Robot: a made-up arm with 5 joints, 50 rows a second.
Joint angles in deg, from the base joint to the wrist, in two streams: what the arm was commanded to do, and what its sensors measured. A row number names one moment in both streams.
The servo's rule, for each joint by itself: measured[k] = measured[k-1] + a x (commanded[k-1-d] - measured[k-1]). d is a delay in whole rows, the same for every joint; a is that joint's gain. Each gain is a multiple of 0.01, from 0.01 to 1. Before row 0 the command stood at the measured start. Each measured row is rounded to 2 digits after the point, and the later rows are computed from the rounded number. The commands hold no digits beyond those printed.
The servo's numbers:
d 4
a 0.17 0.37 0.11 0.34 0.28
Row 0, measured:
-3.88, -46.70, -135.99, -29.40, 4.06
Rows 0 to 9, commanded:
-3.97, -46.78, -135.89, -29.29, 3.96
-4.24, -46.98, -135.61, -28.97, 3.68
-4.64, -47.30, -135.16, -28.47, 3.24
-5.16, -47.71, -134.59, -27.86, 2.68
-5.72, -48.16, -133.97, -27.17, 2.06
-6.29, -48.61, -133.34, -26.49, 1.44
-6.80, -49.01, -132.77, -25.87, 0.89
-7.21, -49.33, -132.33, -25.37, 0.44
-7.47, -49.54, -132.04, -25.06, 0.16
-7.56, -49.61, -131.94, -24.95, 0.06
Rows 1 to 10, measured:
-3.88, -46.70, -135.99, -29.40, 4.06
-3.88, -46.70, -135.99, -29.40, 4.06
-3.88, -46.70, -135.99, -29.40, 4.06
-3.88, -46.70, -135.99, -29.40, 4.06
-3.90, -46.73, -135.98, -29.36, 4.03
-3.96, -46.82, -135.94, -29.23, 3.93
-4.08, -47.00, -135.85, -28.97, 3.74
-4.26, -47.26, -135.71, -28.59, 3.44
-4.51, -47.59, -135.52, -28.11, 3.05
-4.81, -47.97, -135.28, -27.56, 2.60

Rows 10 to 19, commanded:
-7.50, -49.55, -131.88, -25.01, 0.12
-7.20, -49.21, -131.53, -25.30, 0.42
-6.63, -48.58, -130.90, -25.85, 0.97
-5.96, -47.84, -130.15, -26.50, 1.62
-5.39, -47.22, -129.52, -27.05, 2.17
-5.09, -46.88, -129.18, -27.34, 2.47
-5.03, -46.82, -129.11, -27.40, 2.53
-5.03, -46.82, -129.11, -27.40, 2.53
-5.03, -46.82, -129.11, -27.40, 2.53
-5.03, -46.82, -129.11, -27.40, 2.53
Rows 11 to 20, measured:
-5.15, -48.35, -135.00, -26.99, 2.12
-5.50, -48.71, -134.71, -26.44, 1.65
-5.83, -49.02, -134.42, -25.97, 1.23
-6.12, -49.24, -134.15, -25.62, 0.90
-6.35, -49.35, -133.90, -25.41, 0.68
-6.49, -49.30, -133.64, -25.37, 0.61
-6.51, -49.03, -133.34, -25.53, 0.71
-6.42, -48.59, -132.99, -25.86, 0.96
-6.24, -48.08, -132.61, -26.26, 1.30
-6.04, -47.64, -132.23, -26.63, 1.63

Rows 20 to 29, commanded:
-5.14, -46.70, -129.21, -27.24, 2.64
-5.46, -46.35, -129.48, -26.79, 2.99
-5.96, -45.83, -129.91, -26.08, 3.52
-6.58, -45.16, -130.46, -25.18, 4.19
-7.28, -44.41, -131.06, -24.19, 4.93
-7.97, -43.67, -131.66, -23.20, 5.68
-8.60, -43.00, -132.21, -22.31, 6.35
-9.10, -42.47, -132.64, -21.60, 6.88
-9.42, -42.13, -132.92, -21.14, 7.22
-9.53, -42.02, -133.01, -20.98, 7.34
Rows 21 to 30, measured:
-5.87, -47.34, -131.89, -26.89, 1.88
-5.73, -47.15, -131.58, -27.06, 2.06
-5.61, -47.03, -131.31, -27.18, 2.19
-5.51, -46.95, -131.07, -27.25, 2.29
-5.45, -46.86, -130.87, -27.25, 2.39
-5.45, -46.67, -130.72, -27.09, 2.56
-5.54, -46.36, -130.63, -26.75, 2.83
-5.72, -45.92, -130.61, -26.22, 3.21
-5.99, -45.36, -130.66, -25.53, 3.69
-6.33, -44.73, -130.77, -24.74, 4.25

